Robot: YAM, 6 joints.
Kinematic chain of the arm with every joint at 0, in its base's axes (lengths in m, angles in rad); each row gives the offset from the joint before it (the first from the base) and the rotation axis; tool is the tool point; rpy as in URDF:
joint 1: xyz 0 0 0.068 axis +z
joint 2: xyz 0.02 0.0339 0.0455 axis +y
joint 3: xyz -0.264 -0.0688 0 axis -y
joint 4: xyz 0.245 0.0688 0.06 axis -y
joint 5: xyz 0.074 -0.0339 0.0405 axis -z
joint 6: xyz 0.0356 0 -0.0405 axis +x
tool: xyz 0 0 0 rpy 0 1.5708 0
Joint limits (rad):
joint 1: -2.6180..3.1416
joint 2: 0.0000..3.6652
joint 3: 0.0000..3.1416
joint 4: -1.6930..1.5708
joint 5: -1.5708..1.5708
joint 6: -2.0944..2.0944
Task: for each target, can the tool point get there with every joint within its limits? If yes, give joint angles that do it. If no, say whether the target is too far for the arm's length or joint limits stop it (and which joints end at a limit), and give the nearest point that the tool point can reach.
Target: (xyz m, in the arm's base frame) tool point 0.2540 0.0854 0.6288
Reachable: yes | joints 0.2373 1.7074 2.1211 1.0499 -0.7136 0.6404
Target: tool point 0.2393 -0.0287 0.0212
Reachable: yes | joints -0.0164 2.0229 0.4043 0.6470 0.7697 -0.2276
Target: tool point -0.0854 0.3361 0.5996
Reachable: yes | joints -1.3283 0.6775 2.3897 0.5183 0.0615 -0.1755
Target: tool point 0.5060 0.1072 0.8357
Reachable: no: too far | nearest point 0.3668 0.0777 0.6290 | short by 0.251 m
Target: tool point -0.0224 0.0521 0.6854
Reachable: yes | joints -0.8679 1.5609 2.8219 1.3173 -0.4857 -0.4192
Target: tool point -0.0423 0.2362 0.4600
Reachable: yes | joints 1.7387 1.4049 1.8865 -1.3075 -0.0631 1.4188
